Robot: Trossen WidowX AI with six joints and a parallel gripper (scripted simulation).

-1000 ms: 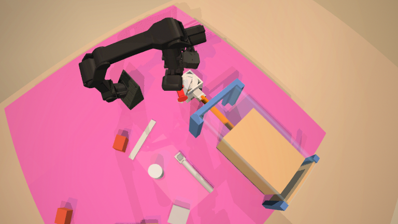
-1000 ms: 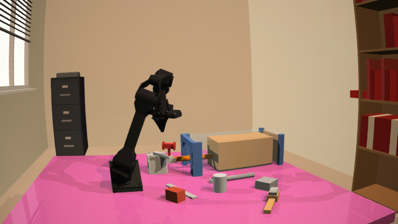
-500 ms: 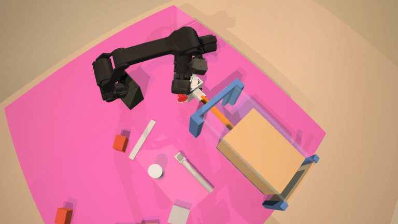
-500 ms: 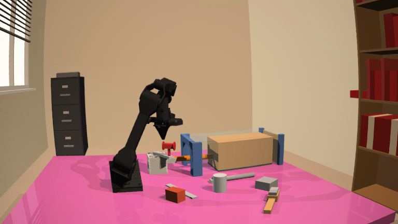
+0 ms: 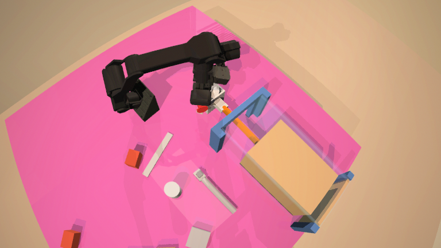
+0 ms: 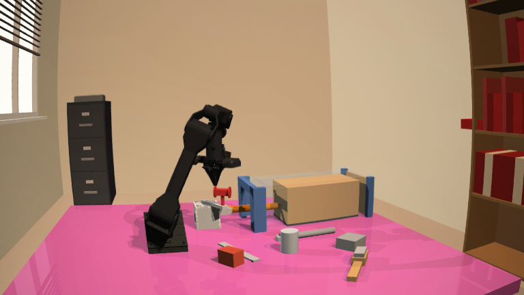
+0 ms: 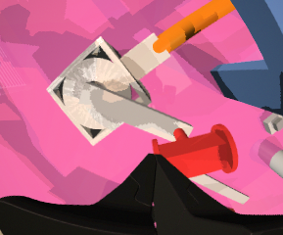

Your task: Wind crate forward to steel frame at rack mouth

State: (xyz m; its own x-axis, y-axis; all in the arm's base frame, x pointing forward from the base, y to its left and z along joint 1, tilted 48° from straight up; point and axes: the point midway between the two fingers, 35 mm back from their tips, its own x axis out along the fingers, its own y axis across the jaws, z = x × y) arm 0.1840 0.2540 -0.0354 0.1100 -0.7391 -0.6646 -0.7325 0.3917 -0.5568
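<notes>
Right now my gripper tip is 30 mm to the left of the red knob, 30 mm above it and 20 mm short of it. From my gripper tip the other things lie so: blue steel frame 130 mm ahead, 70 mm to the left, 60 mm below; winch 130 mm below, 50 mm to the left, 50 mm behind; winch handle 60 mm below, 10 mm to the left.
</notes>
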